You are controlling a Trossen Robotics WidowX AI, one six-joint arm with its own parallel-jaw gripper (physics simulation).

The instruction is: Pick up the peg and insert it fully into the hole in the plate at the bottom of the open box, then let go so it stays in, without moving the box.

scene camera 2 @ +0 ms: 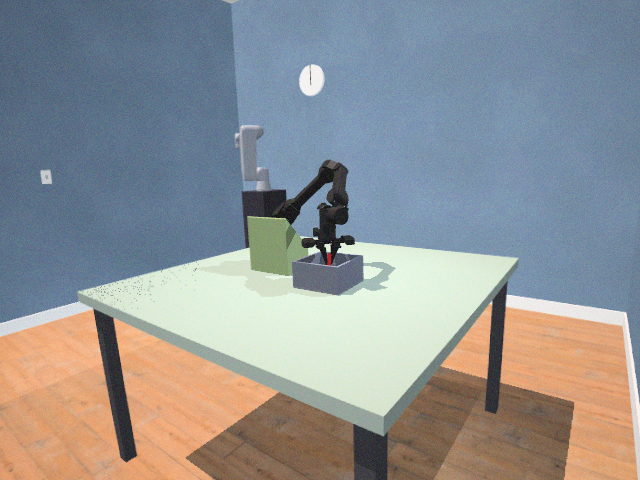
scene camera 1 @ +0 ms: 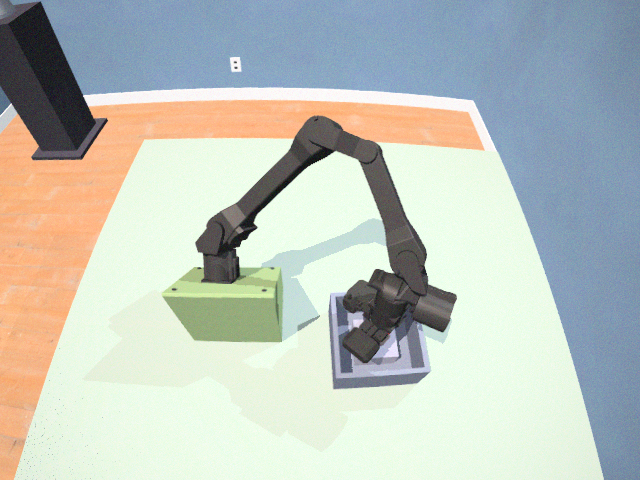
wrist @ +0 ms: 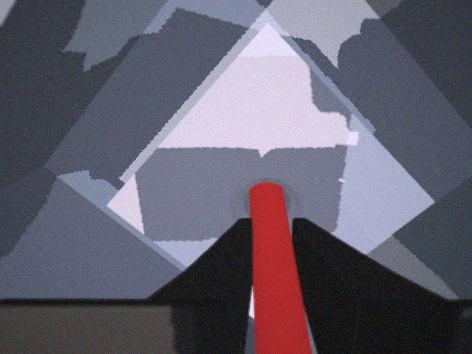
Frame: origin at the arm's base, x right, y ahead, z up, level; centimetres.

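Where they show: gripper, between the fingertips: point(scene camera 2: 328, 264) point(scene camera 1: 377, 335) point(wrist: 271, 230); arm's base, origin of its link: point(scene camera 2: 275, 231) point(scene camera 1: 221, 279).
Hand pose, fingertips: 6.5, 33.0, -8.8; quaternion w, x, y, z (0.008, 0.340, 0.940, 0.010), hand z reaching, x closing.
Note:
Each offset is from my fingertips to the top centre of the thing, as dx, dy, dz. "*": to the spot under its first point. Level surfaces: height alone.
A red peg {+0.3, +0.4, +4.5} point(scene camera 2: 329, 259) point(wrist: 274, 270) stands roughly upright between the black fingers of my gripper point(scene camera 2: 329, 262) point(wrist: 271, 230), which is shut on it, inside the open box. The grey-blue box {-0.1, -0.2, +2.3} point(scene camera 1: 379, 380) point(scene camera 2: 314, 276) stands on the table. The pale square plate {-0.1, -0.2, -1.4} point(scene camera 1: 391, 349) point(wrist: 250, 100) lies at its bottom. In the wrist view the peg's far end overlaps the round hole {* -0.8, +0.4, -1.9} point(wrist: 289, 200), whose dark rim shows on both sides of it. Whether the tip is above the hole or inside it, I cannot tell. The arm hides the fingertips and most of the peg in scene camera 1.
The green base block point(scene camera 1: 237, 317) point(scene camera 2: 267, 245) carries the arm and stands beside the box on the pale green table {dz -7.4} point(scene camera 1: 465, 423) point(scene camera 2: 310, 330). The box walls surround the fingers closely. A dark pedestal point(scene camera 1: 49, 87) point(scene camera 2: 263, 201) with a grey arm stands beyond the table.

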